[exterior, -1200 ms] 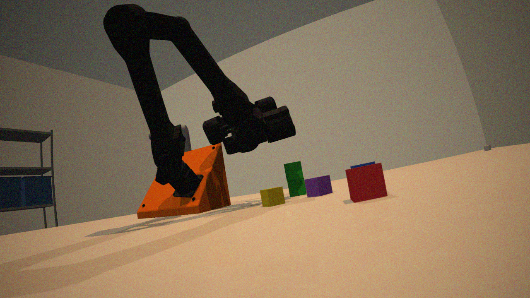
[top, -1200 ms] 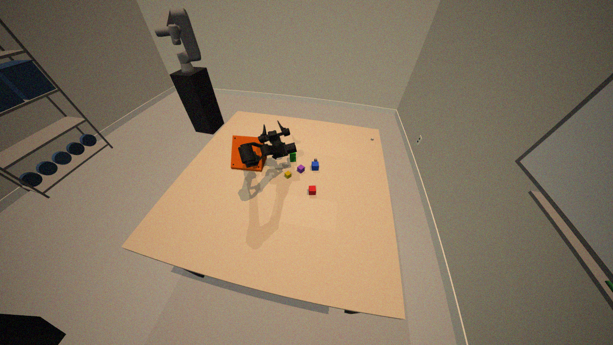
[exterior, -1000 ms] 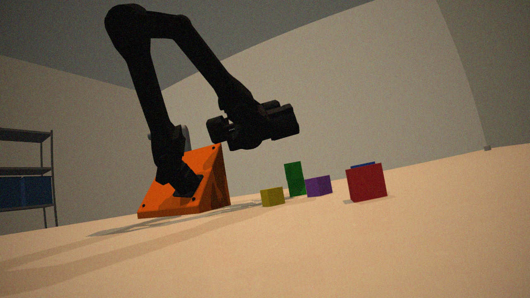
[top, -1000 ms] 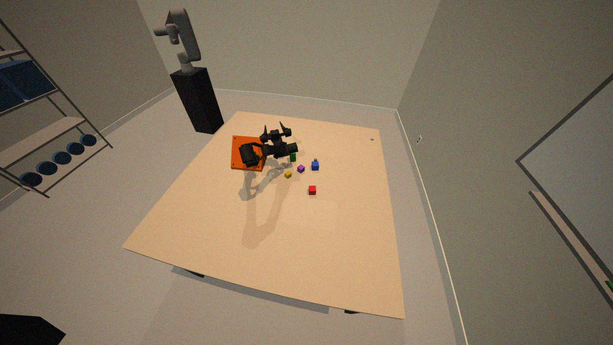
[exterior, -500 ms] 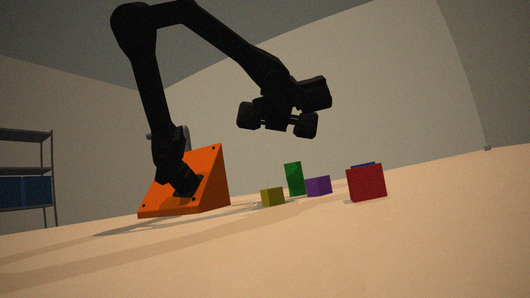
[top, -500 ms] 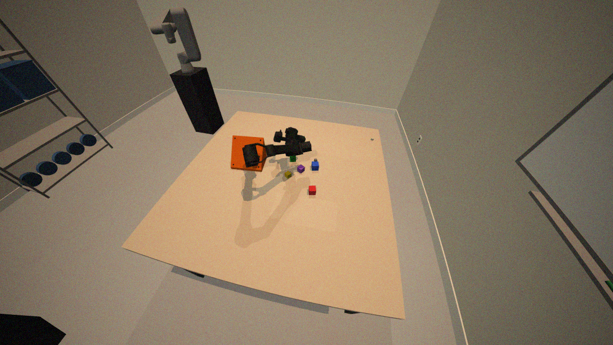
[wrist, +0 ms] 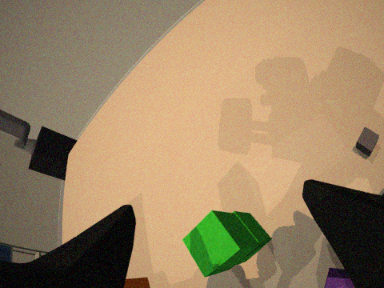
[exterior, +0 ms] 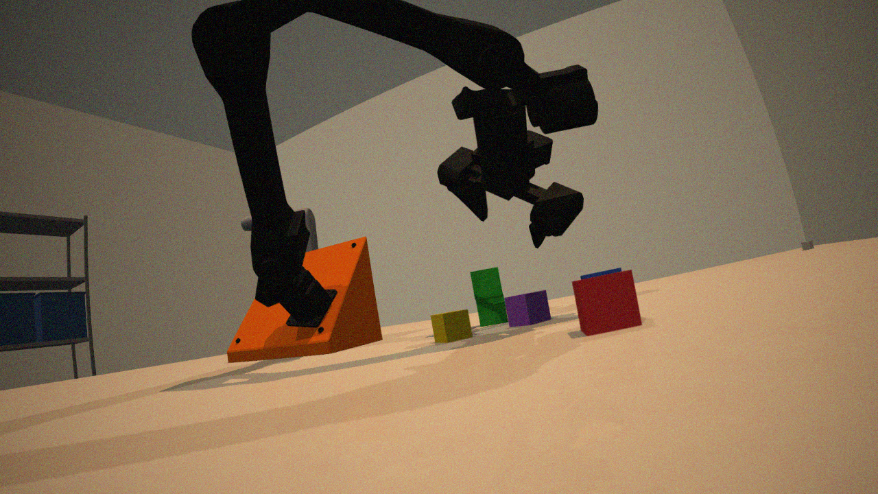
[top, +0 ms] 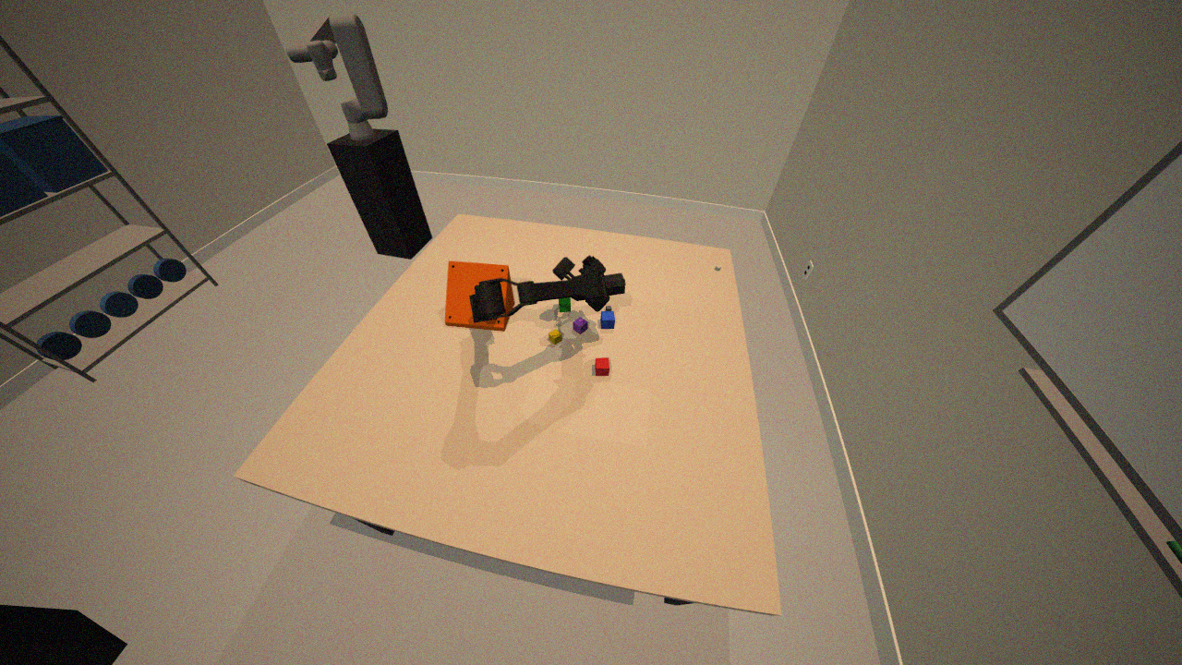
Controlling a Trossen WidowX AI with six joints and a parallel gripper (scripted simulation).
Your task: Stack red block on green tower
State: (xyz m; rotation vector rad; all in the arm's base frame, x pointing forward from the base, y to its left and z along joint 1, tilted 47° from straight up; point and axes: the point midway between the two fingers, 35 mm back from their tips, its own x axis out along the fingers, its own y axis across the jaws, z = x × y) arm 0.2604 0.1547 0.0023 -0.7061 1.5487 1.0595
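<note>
Right now my gripper tip is 140 mm short of the red block, 240 mm to the left of it and 100 mm above it. The rest, counted from my gripper tip: purple block: 30 mm ahead, 90 mm to the right, 100 mm below; then blue block: 110 mm ahead, 50 mm to the right, 100 mm below; then yellow block: 30 mm behind, 160 mm to the right, 110 mm below.
</note>
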